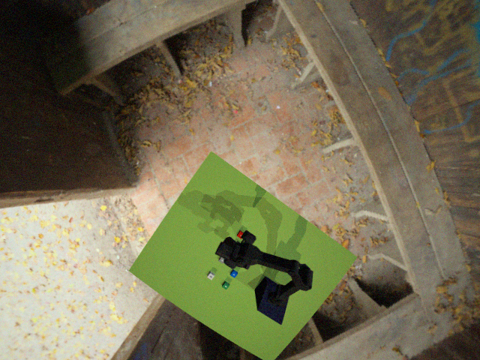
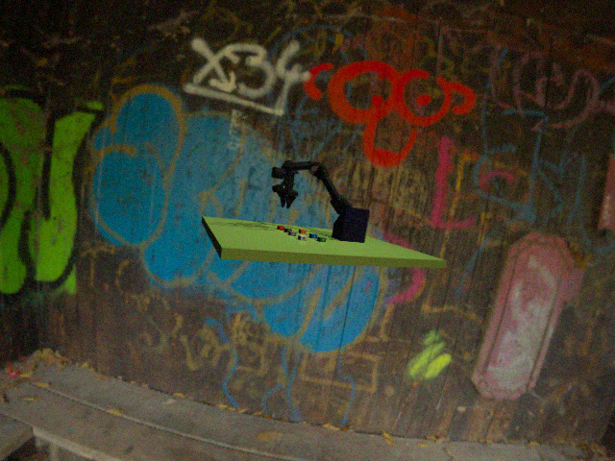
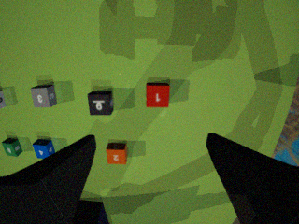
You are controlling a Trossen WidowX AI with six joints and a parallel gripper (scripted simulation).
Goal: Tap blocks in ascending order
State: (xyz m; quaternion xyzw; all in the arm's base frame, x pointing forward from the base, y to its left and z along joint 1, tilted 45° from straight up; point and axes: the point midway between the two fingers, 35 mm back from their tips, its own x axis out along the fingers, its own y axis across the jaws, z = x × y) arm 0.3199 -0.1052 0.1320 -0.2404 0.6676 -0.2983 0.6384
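The white block is 29 cm to the left of my gripper tip, 12 cm below it and 2 cm ahead of it. Also, from my gripper tip: black block: 12 cm below, 7 cm to the left, 1 cm behind; red block: 12 cm below, 1 cm to the right; orange block: 12 cm below, 10 cm behind, 6 cm to the left.
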